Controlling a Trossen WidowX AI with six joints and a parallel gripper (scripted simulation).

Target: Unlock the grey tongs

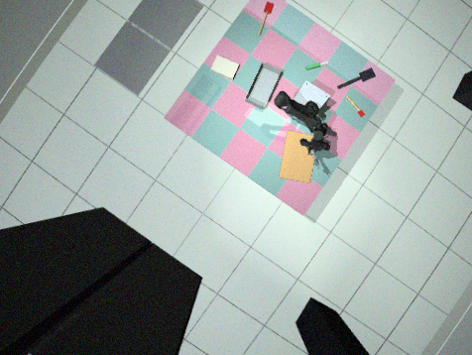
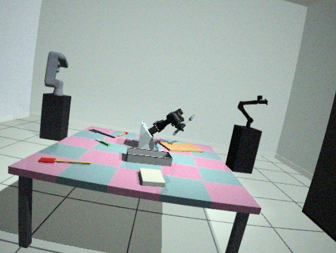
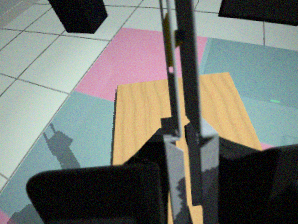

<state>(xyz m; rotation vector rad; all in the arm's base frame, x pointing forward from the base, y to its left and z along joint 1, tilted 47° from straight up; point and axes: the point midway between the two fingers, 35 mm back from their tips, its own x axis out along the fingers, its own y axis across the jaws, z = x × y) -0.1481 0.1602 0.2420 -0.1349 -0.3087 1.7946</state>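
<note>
Right now my gripper tip is 2 cm short of the wooden board, 1 cm to the right of it and 15 cm above it. The rest, counted from my gripper tip: black spatula (8 cm behind, 77 cm to the right, 15 cm below); then grey roasting tin (53 cm ahead, 31 cm to the right, 13 cm below); then red-tipped tool (18 cm behind, 55 cm to the right, 15 cm below).
</note>
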